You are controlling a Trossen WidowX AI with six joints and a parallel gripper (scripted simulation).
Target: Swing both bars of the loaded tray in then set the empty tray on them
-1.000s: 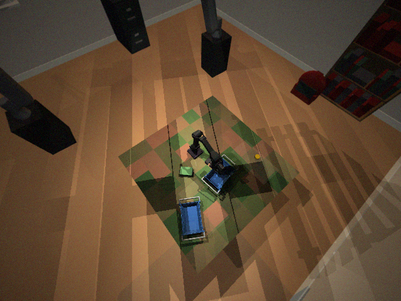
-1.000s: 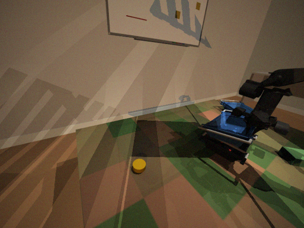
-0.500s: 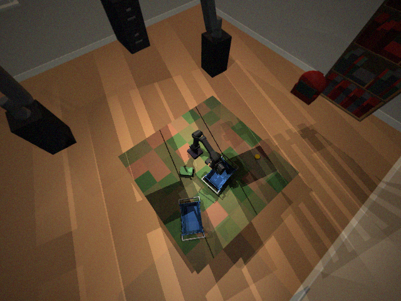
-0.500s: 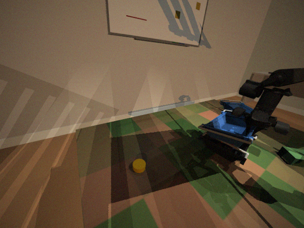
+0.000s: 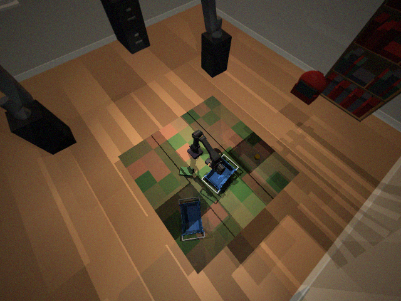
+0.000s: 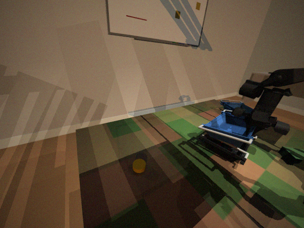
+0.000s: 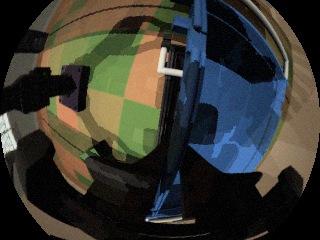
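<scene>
Now: gripper tip 70 mm short of the blue tray, 20 mm to the right of it and 20 mm below it. From my gripper tip the other things lie so: yellow disc 130 mm ahead, 470 mm to the left, 90 mm below; green block 160 mm behind, 210 mm to the right, 80 mm below.
</scene>
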